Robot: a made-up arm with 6 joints. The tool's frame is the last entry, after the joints. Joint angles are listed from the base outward.
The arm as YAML. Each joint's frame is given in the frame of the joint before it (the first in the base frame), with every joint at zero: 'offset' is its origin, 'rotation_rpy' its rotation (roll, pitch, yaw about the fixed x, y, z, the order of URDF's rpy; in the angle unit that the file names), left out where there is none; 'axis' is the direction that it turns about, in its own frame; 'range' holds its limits. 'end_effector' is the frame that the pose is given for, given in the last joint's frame.
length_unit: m
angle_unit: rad
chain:
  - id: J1
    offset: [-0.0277, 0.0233, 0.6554]
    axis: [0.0, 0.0, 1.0]
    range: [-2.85, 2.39]
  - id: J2
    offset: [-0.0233, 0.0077, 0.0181]
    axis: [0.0, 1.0, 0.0]
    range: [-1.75, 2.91]
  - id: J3
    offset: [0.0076, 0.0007, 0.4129]
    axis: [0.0, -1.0, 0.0]
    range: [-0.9, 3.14]
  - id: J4
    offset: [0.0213, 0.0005, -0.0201]
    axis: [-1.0, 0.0, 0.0]
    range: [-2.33, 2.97]
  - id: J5
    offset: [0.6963, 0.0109, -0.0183]
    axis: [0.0, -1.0, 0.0]
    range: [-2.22, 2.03]
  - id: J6
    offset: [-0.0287, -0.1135, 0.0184]
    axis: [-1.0, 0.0, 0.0]
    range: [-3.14, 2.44]
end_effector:
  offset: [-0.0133, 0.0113, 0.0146]
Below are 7 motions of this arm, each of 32 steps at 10 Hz.
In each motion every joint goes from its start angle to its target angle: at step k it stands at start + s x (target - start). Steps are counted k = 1, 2, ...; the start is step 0. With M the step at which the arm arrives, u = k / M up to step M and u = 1 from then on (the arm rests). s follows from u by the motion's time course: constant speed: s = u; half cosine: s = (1 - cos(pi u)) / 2; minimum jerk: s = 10 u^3 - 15 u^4 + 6 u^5.
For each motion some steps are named. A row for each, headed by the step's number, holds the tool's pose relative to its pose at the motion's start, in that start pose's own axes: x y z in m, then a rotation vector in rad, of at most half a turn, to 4 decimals.
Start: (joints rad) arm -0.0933 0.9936 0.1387 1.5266 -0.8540 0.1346
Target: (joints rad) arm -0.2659 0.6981 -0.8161 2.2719 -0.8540 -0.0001
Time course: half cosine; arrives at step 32
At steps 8, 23, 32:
8: 0.0008 0.0709 -0.0095 -0.1118 0.0150 -0.0018
23: -0.0920 0.4110 -0.0975 -0.6030 -0.0792 -0.0022
32: -0.1458 0.4994 -0.1334 -0.7216 -0.1503 -0.0004

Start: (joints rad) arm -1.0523 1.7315 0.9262 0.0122 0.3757 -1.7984
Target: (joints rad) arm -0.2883 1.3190 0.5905 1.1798 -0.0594 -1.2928
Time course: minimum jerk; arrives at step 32
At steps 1, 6, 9, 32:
1: 0.0000 0.0001 -0.0002 -0.0006 0.0003 -0.0002
6: 0.0053 0.0123 -0.0347 -0.0937 0.0492 -0.0276
9: 0.0115 0.0327 -0.1020 -0.2701 0.1387 -0.0705
32: -0.2360 0.0409 -0.7792 -2.0358 0.7695 0.1170

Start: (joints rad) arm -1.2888 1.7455 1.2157 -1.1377 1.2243 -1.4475
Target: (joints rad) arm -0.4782 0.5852 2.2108 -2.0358 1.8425 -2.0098
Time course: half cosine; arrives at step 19
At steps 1, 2, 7, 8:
1: 0.0004 0.0007 -0.0141 0.0194 0.0013 0.0062
2: 0.0008 0.0038 -0.0563 0.0775 0.0046 0.0237
7: -0.0911 0.1987 -0.5974 0.8840 -0.0340 0.1353
8: -0.1414 0.3074 -0.7256 1.1159 -0.0783 0.1268

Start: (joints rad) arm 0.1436 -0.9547 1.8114 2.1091 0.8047 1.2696
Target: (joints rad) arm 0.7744 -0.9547 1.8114 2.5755 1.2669 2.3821
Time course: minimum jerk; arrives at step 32
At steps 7, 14, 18, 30, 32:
7: -0.0274 0.0339 0.0127 -0.0767 -0.0264 0.0098
14: -0.1528 0.1617 0.0777 -0.3794 -0.1524 0.0187
18: -0.2540 0.2386 0.1376 -0.5799 -0.2503 -0.0128
30: -0.4286 0.3274 0.2555 -0.8590 -0.3855 -0.1352
32: -0.4297 0.3277 0.2562 -0.8604 -0.3861 -0.1361

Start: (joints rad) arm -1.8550 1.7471 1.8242 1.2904 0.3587 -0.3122
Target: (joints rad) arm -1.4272 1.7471 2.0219 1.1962 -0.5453 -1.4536
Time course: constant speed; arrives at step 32
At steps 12, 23, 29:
12: 0.0551 0.0442 0.1736 0.4751 0.1268 -0.1128
23: 0.0790 0.0801 0.3326 0.9242 0.2155 -0.2504
29: 0.0811 0.0977 0.4178 1.1704 0.2547 -0.3387

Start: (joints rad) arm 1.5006 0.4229 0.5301 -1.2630 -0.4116 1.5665
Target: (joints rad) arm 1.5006 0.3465 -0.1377 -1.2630 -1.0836 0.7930
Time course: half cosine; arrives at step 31
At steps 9, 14, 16, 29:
9: -0.0087 0.0212 -0.0698 0.1998 0.1102 0.1570
14: -0.0274 0.0506 -0.1521 0.4499 0.2639 0.3230
16: -0.0385 0.0650 -0.1878 0.5630 0.3387 0.3887
29: -0.1148 0.1438 -0.3446 1.0957 0.7372 0.6344

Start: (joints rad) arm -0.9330 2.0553 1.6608 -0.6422 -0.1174 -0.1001
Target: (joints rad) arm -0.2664 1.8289 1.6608 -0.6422 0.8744 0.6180
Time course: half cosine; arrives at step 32
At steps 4, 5, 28, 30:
4: 0.0019 0.0247 -0.0105 -0.0393 -0.0285 0.0254
5: 0.0026 0.0383 -0.0164 -0.0605 -0.0445 0.0394
28: -0.1331 0.5685 -0.3640 -0.5849 -0.8711 0.4702
30: -0.1429 0.5827 -0.3766 -0.5874 -0.8990 0.4752

